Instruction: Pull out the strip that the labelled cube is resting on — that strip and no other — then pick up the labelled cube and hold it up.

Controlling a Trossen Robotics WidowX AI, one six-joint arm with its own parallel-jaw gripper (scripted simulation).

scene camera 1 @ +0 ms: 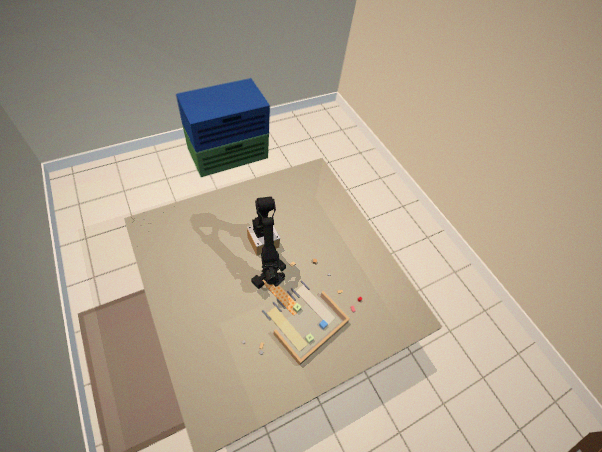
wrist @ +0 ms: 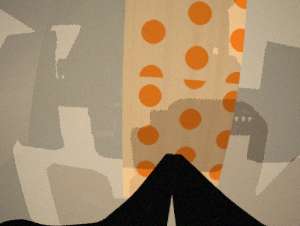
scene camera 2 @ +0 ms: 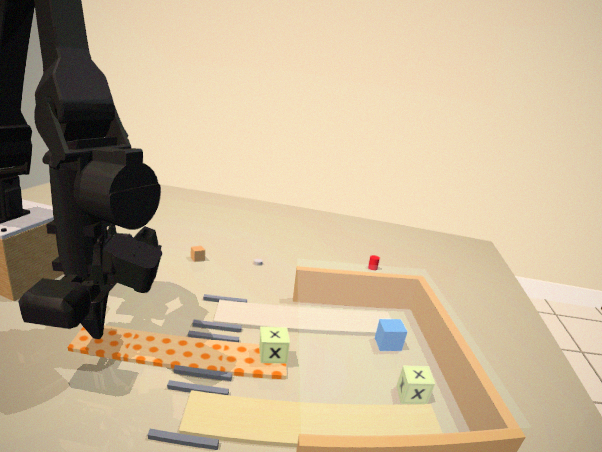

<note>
In view: my gripper (scene camera 2: 97, 337).
My gripper shows as well in the wrist view (wrist: 172, 161).
</note>
